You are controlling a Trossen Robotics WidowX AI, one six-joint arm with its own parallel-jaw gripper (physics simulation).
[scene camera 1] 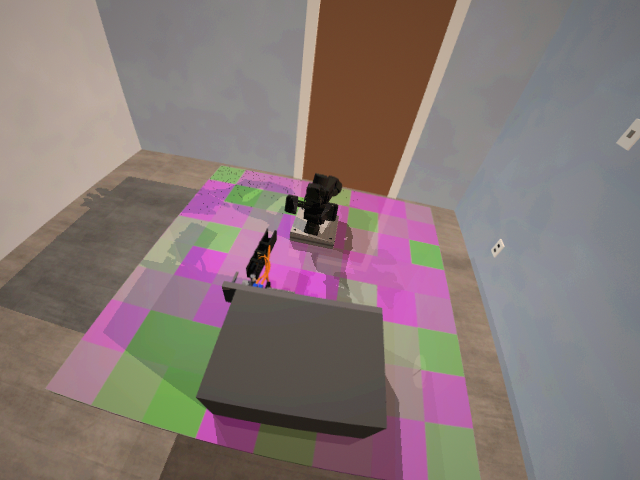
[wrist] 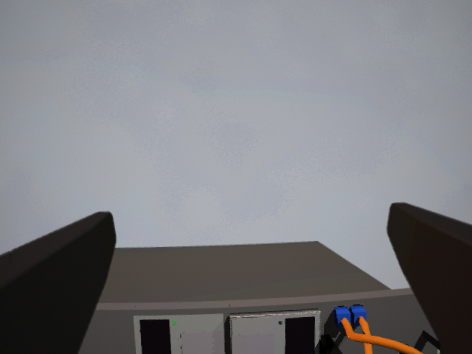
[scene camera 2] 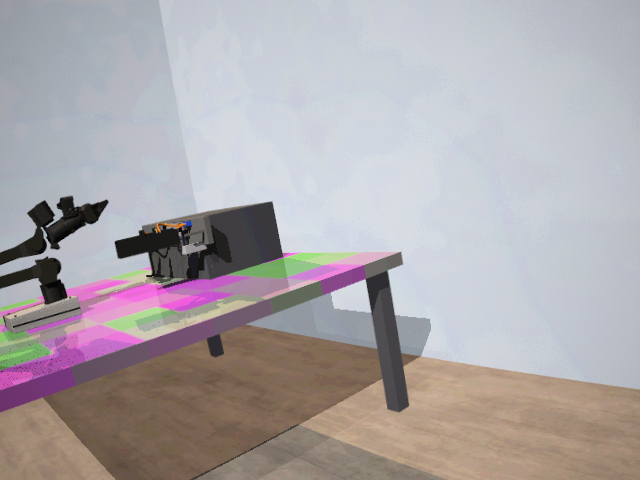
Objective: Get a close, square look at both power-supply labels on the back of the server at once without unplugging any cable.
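Pixels of known places: gripper, fingertip midpoint: (scene camera 1: 308, 215) (wrist: 252, 222) (scene camera 2: 103, 201); arm's base at its link origin: (scene camera 1: 311, 229) (scene camera 2: 55, 300).
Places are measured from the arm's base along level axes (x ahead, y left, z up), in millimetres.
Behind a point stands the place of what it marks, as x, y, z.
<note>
The dark grey server (scene camera 1: 299, 356) {634, 81, 158} (scene camera 2: 248, 237) {651, -135, 54} (wrist: 225, 272) {582, 34, 158} stands on the table, its back toward the arm. In the wrist view its top edge and upper back show low down. The left power-supply label (wrist: 200, 344) {450, 53, 122} and the right power-supply label (wrist: 253, 344) {444, 2, 125} are pale panels cut off by the bottom edge; no text is legible. A green light (wrist: 174, 323) {449, 76, 144} shows on the left unit. Blue plugs (wrist: 342, 316) {445, -82, 149} with orange cables (wrist: 368, 342) {365, -80, 160} (scene camera 1: 268, 255) {316, -102, 136} are seated at right. The power cords do not show in the wrist view. My gripper (scene camera 2: 106, 202) {222, 5, 269} (wrist: 252, 222) {222, 5, 269} is open and empty, raised, and apart from the server.
A black bar (scene camera 1: 260, 255) {334, -123, 150} (scene camera 2: 144, 244) {273, -150, 115} sticks out from the server's back, beside the orange cables, toward the arm's side. The checkered table (scene camera 1: 439, 351) {435, 573, -48} (scene camera 2: 294, 267) {650, -374, -48} carries the arm base (scene camera 1: 310, 237) {50, 5, -2} (scene camera 2: 43, 314) {-60, -91, -17} and the server. A wall fills the upper wrist view.
</note>
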